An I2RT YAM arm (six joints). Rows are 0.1 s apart.
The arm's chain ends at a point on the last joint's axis. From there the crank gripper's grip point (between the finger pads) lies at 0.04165 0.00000 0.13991 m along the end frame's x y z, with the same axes.
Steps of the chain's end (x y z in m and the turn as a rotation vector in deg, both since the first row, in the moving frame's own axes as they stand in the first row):
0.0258, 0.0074, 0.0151, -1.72, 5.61, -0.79
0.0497, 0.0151, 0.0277, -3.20, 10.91, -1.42
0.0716, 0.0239, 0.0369, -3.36, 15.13, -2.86
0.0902, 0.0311, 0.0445, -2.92, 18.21, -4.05
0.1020, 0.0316, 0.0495, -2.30, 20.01, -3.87
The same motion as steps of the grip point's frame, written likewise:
0.0393, 0.0109, 0.0103, -1.72, 5.61, -0.79
0.0755, 0.0213, 0.0171, -3.20, 10.91, -1.42
0.1068, 0.0287, 0.0210, -3.36, 15.13, -2.86
0.1319, 0.0333, 0.0244, -2.92, 18.21, -4.05
0.1474, 0.0324, 0.0268, -2.30, 20.01, -3.87

